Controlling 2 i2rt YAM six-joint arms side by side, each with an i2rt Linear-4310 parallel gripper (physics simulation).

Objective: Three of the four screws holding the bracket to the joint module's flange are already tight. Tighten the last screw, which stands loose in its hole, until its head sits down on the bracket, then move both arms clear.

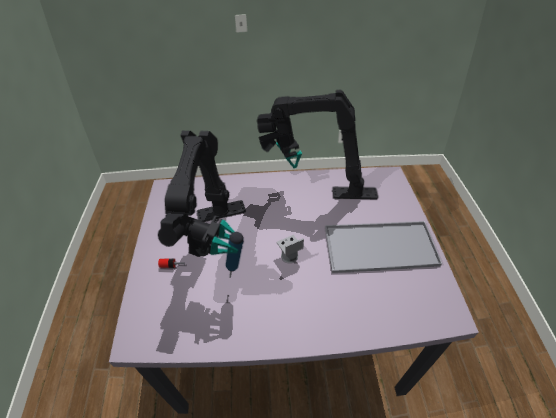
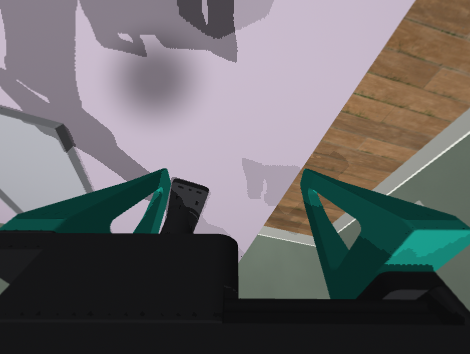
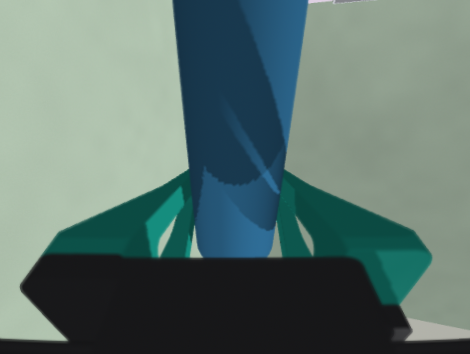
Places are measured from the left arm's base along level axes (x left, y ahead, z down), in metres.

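Pixels of known places: left gripper, fingertip midpoint: (image 1: 291, 162) (image 2: 235, 176); right gripper, fingertip midpoint: (image 1: 240, 245) (image 3: 235, 177); left arm's base, link origin: (image 1: 355, 193) (image 2: 184, 210); right arm's base, link origin: (image 1: 221, 212).
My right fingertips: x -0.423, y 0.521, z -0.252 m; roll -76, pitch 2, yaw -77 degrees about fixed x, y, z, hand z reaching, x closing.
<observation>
Ahead of a thing's pixels: the offset from my right fingertips to its top centre. Level surfaces: height alone.
The joint module with its pale bracket (image 1: 291, 245) stands near the middle of the table; dark holes or screw heads show on the bracket, too small to tell which screw is loose. My right gripper (image 1: 229, 246) (image 3: 235, 177) is shut on a blue screwdriver @[dx -0.030, dy -0.011, dz -0.049 m] (image 1: 233, 256) (image 3: 237, 100). The screwdriver is held nearly upright above the table, its dark cap up and thin tip down, to the left of the bracket and apart from it. My left gripper (image 1: 295, 159) (image 2: 235, 176) is open and empty, high above the back of the table.
A red-handled tool @[dx -0.288, dy -0.104, dz +0.218 m] (image 1: 166, 263) with a thin metal end lies on the table @[dz +0.252 m] (image 1: 350, 310) at the left. A shallow grey tray @[dx +0.493, dy -0.216, dz +0.236 m] (image 1: 386, 271) (image 2: 37, 120) lies at the right. The arms' bases stand along the table's back.
</observation>
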